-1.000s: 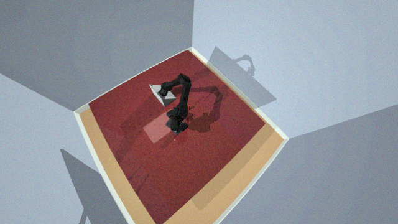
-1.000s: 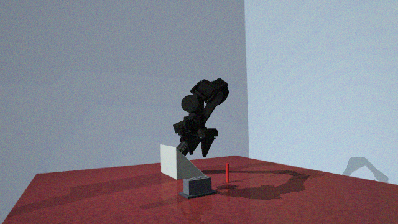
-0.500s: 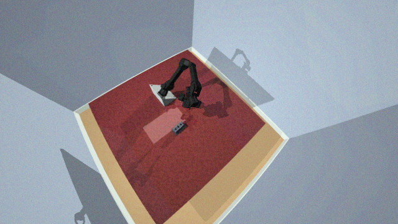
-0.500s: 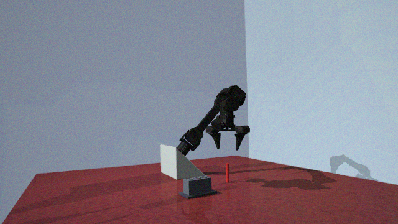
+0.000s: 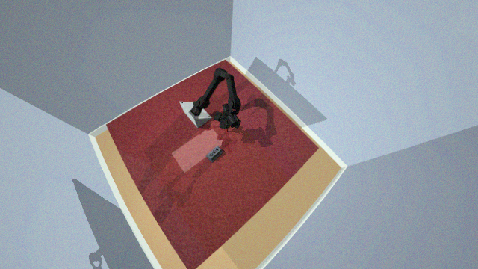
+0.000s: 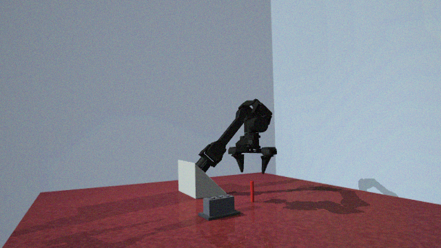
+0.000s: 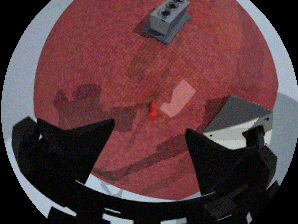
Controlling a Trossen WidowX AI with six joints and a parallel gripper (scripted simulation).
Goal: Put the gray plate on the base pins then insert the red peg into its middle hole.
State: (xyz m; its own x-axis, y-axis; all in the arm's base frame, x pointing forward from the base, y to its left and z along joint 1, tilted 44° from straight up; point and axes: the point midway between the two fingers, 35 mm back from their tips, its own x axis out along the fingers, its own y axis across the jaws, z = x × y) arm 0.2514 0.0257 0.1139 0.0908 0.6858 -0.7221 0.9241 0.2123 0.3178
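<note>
Now: the red peg 70 mm below my gripper tip. The rest, counted from my gripper tip: gray plate: 70 mm ahead, 200 mm to the right, 70 mm below; then dark base: 70 mm ahead, 200 mm to the right, 100 mm below.
</note>
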